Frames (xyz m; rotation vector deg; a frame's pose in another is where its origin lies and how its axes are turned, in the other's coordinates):
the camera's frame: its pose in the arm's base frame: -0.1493 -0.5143 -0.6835 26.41 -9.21 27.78
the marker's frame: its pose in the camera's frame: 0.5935 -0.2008 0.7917 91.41 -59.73 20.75
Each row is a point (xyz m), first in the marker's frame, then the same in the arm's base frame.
Working: the marker's frame: its pose in the arm's base frame: 0.4344 -0.7939 0.0914 130.25 -50.82 35.25

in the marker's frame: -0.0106 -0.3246 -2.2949
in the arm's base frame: 0.2163 0.9718 1.5769
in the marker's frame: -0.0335 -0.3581 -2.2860
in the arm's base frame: 0.2269 0.9953 1.5443
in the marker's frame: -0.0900 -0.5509 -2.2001
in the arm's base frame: 0.3446 1.0740 1.3779
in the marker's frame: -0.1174 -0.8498 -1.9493
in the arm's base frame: 0.5900 1.0893 1.0737
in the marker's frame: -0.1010 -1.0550 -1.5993
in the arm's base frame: 0.8164 0.9629 0.7612
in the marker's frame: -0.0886 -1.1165 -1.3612
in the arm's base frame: 0.9151 0.8306 0.5785
